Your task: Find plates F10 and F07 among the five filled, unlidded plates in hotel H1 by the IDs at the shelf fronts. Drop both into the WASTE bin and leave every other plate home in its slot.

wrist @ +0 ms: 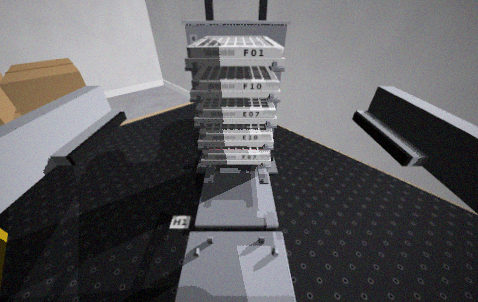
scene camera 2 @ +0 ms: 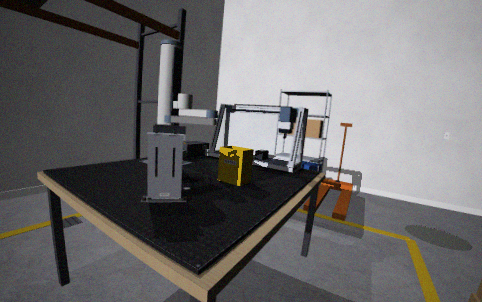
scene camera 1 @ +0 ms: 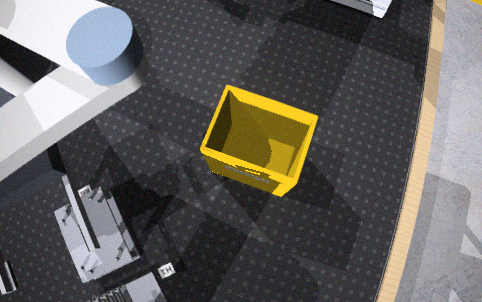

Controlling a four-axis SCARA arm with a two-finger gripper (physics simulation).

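Where they show: gripper, fingertip midpoint: (wrist: 239,101) (scene camera 1: 50,272); arm's base, origin of the base link: (scene camera 1: 32,74).
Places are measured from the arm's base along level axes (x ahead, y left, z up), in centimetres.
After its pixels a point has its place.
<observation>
Hotel H1 (wrist: 281,31) @(y -51.8, x 52.5, z 28.4 cm) (scene camera 2: 165,187) @(y -49.0, x 59.3, z 6.8 cm) stands straight ahead in the wrist view. Its five plates are stacked, ID fronts facing me: F01 (wrist: 210,52) @(y -37.1, x 49.0, z 27.5 cm) on top, then F10 (wrist: 210,86) @(y -36.9, x 49.1, z 24.7 cm), E07 (wrist: 212,114) @(y -36.9, x 49.2, z 21.8 cm), one that reads like E10 (wrist: 215,136) @(y -36.9, x 49.1, z 19.2 cm), and F07 (wrist: 215,157) @(y -36.8, x 49.2, z 16.2 cm) lowest. The lower labels are blurred. My gripper (wrist: 239,101) @(y -34.3, x 42.4, z 25.8 cm) is open and empty, its fingers wide to either side, with the stack between them in the view but farther off. The yellow WASTE bin (scene camera 1: 272,104) @(y 2.7, x 65.0, z 20.9 cm) (scene camera 2: 242,167) @(y -7.8, x 72.5, z 12.0 cm) is upright and open-topped; no plate shows inside. Its edge (wrist: 2,255) @(y -8.5, x 67.6, z 1.7 cm) shows at the wrist view's left.
A grey plate stand with small corner pins (wrist: 225,265) @(y -31.9, x 42.1, z 7.3 cm) (scene camera 1: 75,250) @(y -34.4, x 36.3, z 7.3 cm) lies in front of the hotel, near the H1 tag (wrist: 179,222) @(y -31.7, x 54.7, z 1.3 cm) (scene camera 1: 166,270) @(y -31.8, x 54.7, z 1.3 cm). The white arm (scene camera 1: 45,115) @(y -13.8, x 39.8, z 37.0 cm) (scene camera 2: 197,113) @(y -6.8, x 36.2, z 39.5 cm) reaches in above the table. A gantry frame (scene camera 2: 260,108) @(y 62.3, x 45.2, z 49.1 cm) stands behind the bin.
</observation>
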